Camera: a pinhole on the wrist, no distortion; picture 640 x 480 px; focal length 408.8 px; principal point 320.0 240.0 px. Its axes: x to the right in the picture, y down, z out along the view. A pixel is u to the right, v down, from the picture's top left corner.
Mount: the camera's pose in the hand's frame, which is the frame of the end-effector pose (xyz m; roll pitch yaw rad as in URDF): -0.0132 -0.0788 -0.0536 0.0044 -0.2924 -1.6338
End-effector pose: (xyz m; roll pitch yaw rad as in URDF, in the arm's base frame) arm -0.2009 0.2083 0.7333 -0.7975 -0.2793 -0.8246
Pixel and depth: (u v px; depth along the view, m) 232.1 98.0 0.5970
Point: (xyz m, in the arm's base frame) 0.0032 0.7289 0.8422
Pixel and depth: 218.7 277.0 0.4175
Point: 0.0371 0.4265 0.8610
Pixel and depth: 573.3 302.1 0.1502
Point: -0.2322 0.2361 0.9002
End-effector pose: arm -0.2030 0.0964 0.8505 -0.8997 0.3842 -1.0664
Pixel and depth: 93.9 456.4 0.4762
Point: 0.2938 0.1060 0.7278
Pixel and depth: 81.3 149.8 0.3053
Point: -0.0091 0.2846 0.8496
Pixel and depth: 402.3 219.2 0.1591
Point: -0.1517 0.0971 0.9664
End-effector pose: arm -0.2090 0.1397 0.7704 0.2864 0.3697 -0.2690
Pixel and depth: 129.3 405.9 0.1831
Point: -0.1041 0.1329 0.8462
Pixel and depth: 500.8 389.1 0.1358
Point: -0.1890 0.0070 0.8156
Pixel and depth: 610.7 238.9 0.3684
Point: -0.2131 -0.1909 1.0558
